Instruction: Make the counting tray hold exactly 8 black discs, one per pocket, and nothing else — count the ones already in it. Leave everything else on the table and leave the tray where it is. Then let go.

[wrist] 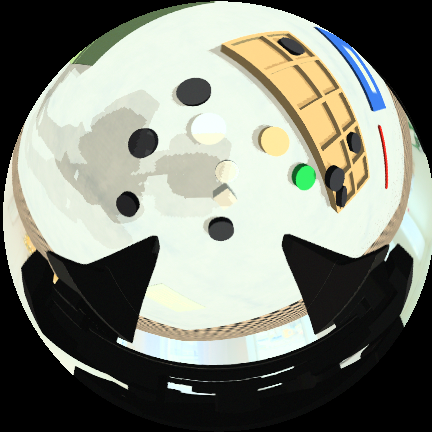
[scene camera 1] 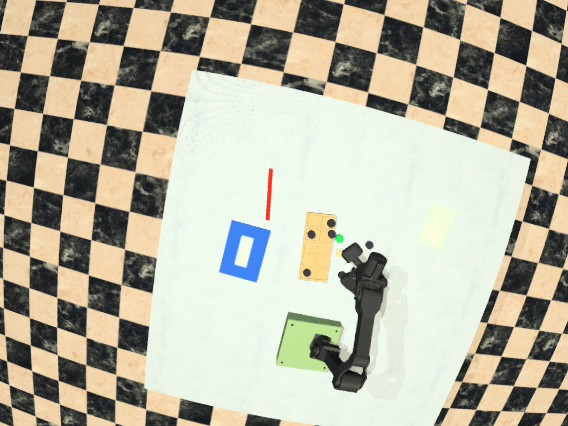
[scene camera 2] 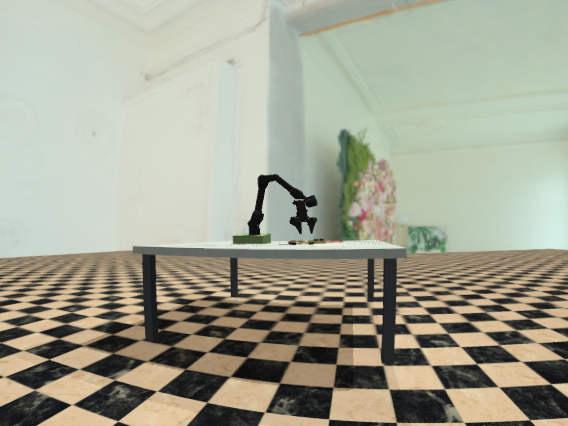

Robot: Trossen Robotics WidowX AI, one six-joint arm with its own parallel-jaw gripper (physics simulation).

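The tan counting tray (scene camera 1: 316, 250) (wrist: 286, 88) has two rows of pockets. Black discs (scene camera 1: 331, 223) (scene camera 1: 311, 234) (scene camera 1: 307, 272) (wrist: 291, 46) (wrist: 354, 142) sit in it. Another black disc (scene camera 1: 332, 234) (wrist: 334, 178) is at its long edge; whether it lies flat in a pocket is unclear. Loose black discs (wrist: 193, 91) (wrist: 143, 143) (wrist: 127, 204) (wrist: 221, 229) lie on the table; scene camera 1 shows two loose black discs (scene camera 1: 369, 245) (scene camera 1: 342, 274), while the arm hides others. My gripper (scene camera 1: 351, 267) (scene camera 2: 306, 233) (wrist: 221, 241) is open and empty, above the table beside the tray.
A green disc (scene camera 1: 339, 238) (wrist: 304, 177), tan disc (scene camera 1: 339, 253) (wrist: 274, 141), white disc (wrist: 208, 129), cream disc (wrist: 226, 171) and beige block (wrist: 225, 197) lie beside the tray. A blue frame (scene camera 1: 228, 252), red bar (scene camera 1: 269, 195) and pale yellow sheet (scene camera 1: 436, 226) are farther out.
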